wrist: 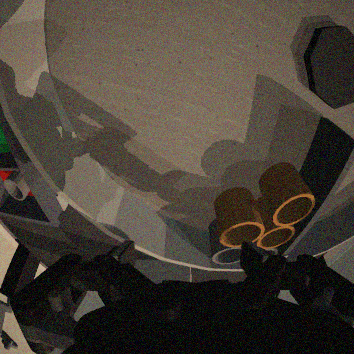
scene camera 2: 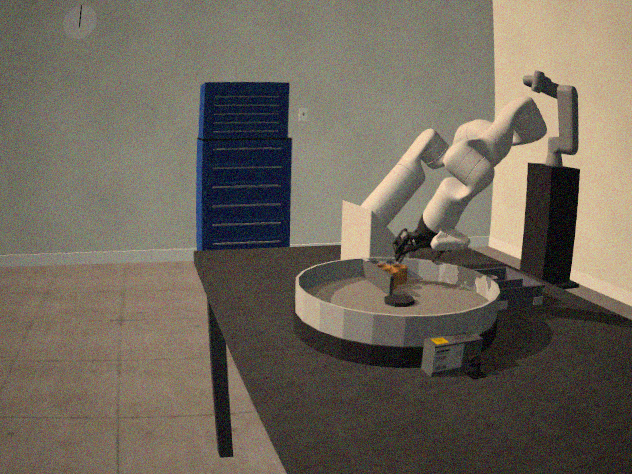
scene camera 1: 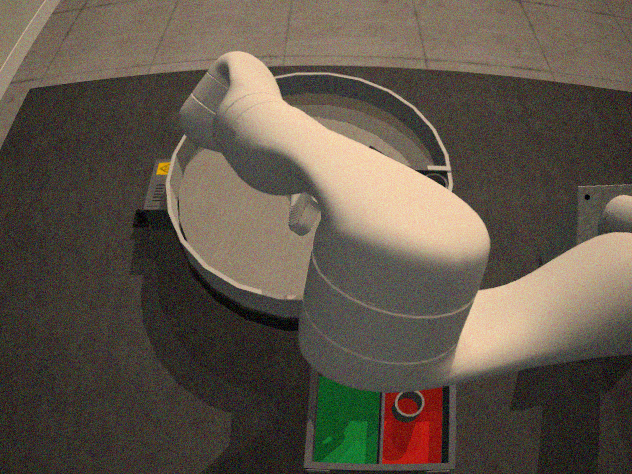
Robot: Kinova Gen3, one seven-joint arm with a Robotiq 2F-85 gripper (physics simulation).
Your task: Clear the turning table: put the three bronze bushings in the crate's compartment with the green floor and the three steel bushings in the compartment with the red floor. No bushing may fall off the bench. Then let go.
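Places are measured from the arm's base along level axes (x back, y right, z up), in metres.
Where they show: gripper, fingertip midpoint: (wrist: 188, 254) (scene camera 2: 415, 259); arm's base at its link origin: (scene camera 2: 370, 219) (scene camera 1: 621, 226).
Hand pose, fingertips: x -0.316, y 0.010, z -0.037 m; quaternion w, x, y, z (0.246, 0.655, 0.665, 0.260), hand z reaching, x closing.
Note:
Each offset is from my fingertips to the top centre of the thing. "spot": to the spot under its first point. Level surfaces: height alone.
Three bronze bushings {dx -0.009, dy +0.044, dz -0.011 m} (wrist: 236, 212) {dx -0.038, dy +0.081, dz -0.011 m} (wrist: 284, 185) {dx +0.000, dy +0.082, dz -0.011 m} (wrist: 276, 237) (scene camera 2: 399, 275) stand close together on the turning table (wrist: 150, 75) (scene camera 2: 357, 318) (scene camera 1: 229, 229), beside its divider. A steel bushing {dx +0.030, dy +0.045, dz -0.011 m} (wrist: 226, 257) stands behind them near the rim; another is mostly hidden by my right finger. One steel bushing (scene camera 1: 409, 403) (wrist: 18, 188) is in the red-floored compartment of the crate {dx -0.034, dy -0.245, dz -0.052 m} (scene camera 1: 308, 428) (scene camera 2: 520, 298). The visible green floor {dz -0.096 m} (scene camera 1: 347, 397) holds no bushing. My gripper (wrist: 188, 254) (scene camera 2: 417, 257) is open and empty, above the rim area by the bushings. The arm hides it and the bushings in scene camera 1.
The dark divider {spot: dx -0.084, dy +0.099, dz -0.028 m} (wrist: 325, 150) (scene camera 2: 377, 278) runs from near the hub {dx -0.146, dy +0.102, dz -0.041 m} (wrist: 332, 67) (scene camera 2: 399, 301) towards the raised rim. A control box {spot: dx -0.386, dy +0.077, dz -0.043 m} (scene camera 1: 154, 193) (scene camera 2: 443, 357) stands outside the table. A pale upright panel (scene camera 2: 355, 229) stands behind it. The arm covers part of the crate's back edge in scene camera 1.

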